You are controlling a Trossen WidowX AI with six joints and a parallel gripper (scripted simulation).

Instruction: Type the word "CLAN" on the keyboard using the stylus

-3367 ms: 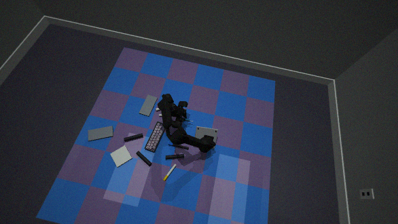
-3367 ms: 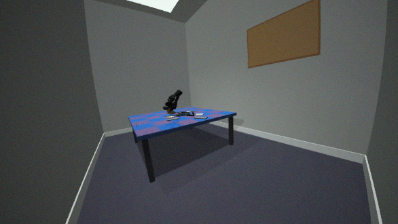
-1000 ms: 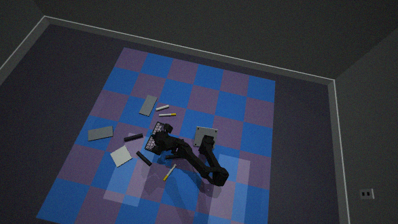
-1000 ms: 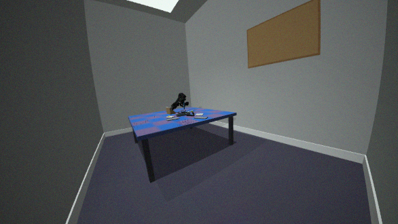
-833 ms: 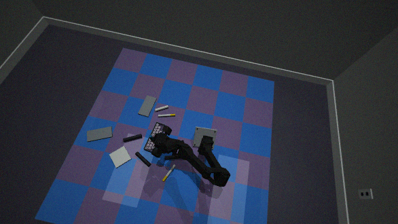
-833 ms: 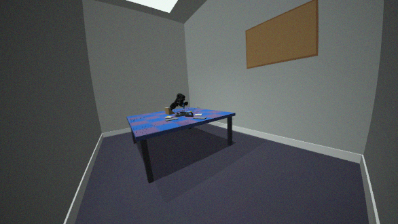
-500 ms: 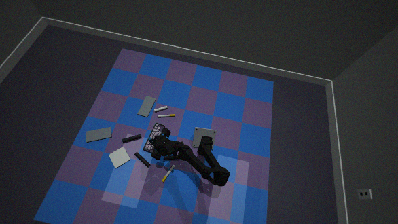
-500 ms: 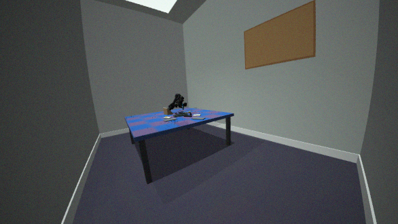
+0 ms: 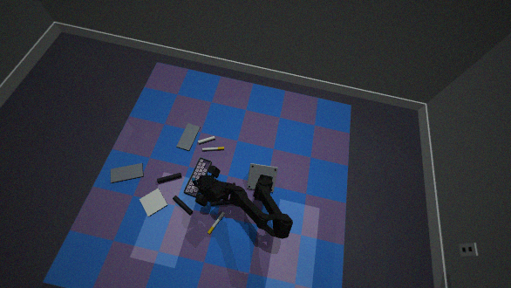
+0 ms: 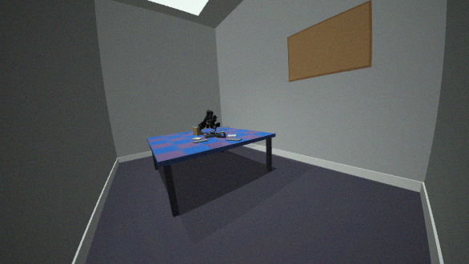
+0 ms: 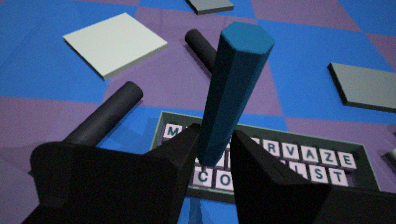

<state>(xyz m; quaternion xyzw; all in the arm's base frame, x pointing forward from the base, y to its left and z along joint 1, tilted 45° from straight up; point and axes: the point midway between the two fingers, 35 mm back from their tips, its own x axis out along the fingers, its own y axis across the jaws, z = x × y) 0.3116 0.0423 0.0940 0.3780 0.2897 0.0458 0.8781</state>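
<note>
Right now my gripper tip is 2 cm above the teal hexagonal stylus. Round my gripper tip: white square pad 19 cm ahead, 11 cm to the left, 9 cm below; grey slab 38 cm ahead, 9 cm below.
</note>
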